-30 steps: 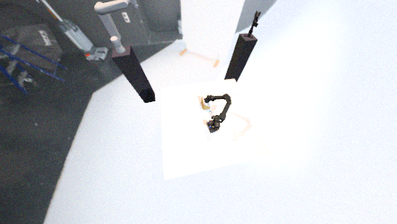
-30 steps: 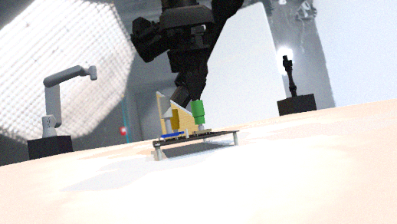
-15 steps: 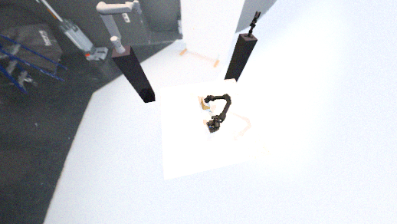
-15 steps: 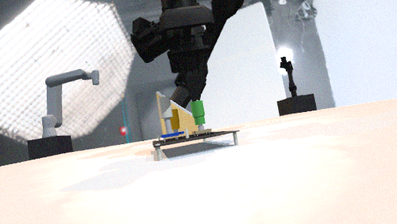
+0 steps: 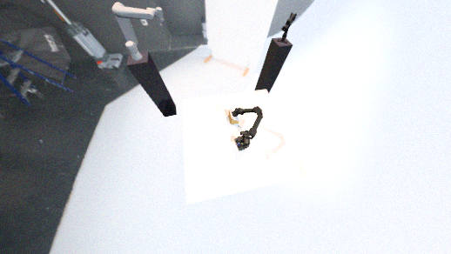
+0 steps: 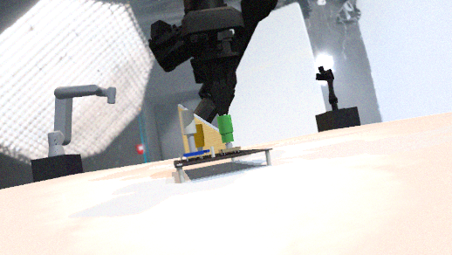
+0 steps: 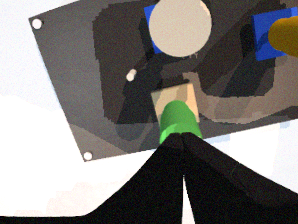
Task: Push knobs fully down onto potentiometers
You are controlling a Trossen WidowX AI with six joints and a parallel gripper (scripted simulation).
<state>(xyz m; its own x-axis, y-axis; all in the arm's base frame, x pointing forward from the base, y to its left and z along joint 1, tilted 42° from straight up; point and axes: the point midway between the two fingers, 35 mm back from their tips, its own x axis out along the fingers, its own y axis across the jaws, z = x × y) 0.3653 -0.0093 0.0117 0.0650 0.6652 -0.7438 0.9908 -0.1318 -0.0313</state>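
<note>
Right now my gripper tip is 10 mm above the green knob. From my gripper tip the other things lie so: yellow knob 60 mm behind, 30 mm to the right, 10 mm below.
</note>
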